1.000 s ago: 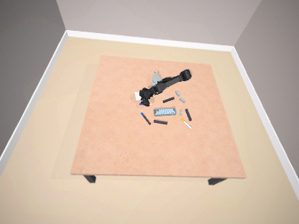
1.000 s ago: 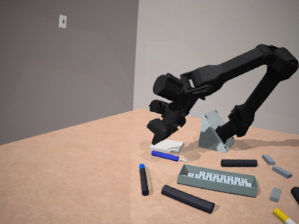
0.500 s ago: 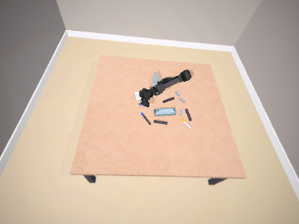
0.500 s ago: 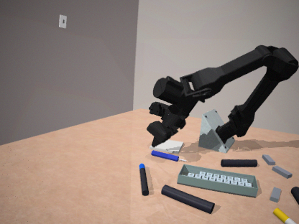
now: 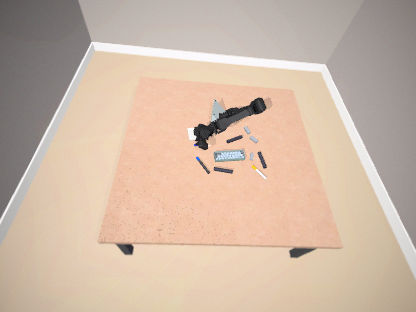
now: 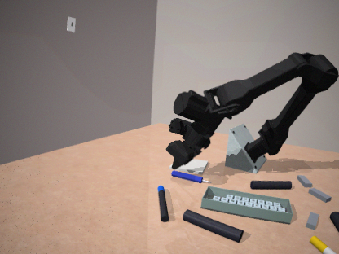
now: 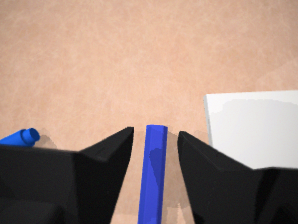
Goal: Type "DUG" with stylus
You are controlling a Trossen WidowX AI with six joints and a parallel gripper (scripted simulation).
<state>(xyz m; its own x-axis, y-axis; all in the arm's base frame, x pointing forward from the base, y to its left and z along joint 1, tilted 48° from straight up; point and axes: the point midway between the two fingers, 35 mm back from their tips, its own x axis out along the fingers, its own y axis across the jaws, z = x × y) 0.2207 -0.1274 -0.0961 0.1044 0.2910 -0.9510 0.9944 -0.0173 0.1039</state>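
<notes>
Right now the blue stylus is 1 cm behind my gripper tip, 7 cm to the left of it and 2 cm below it. Round my gripper tip: white pad (10 cm behind, 3 cm below); then yellow-and-white marker (17 cm ahead, 41 cm to the left, 2 cm below).
</notes>
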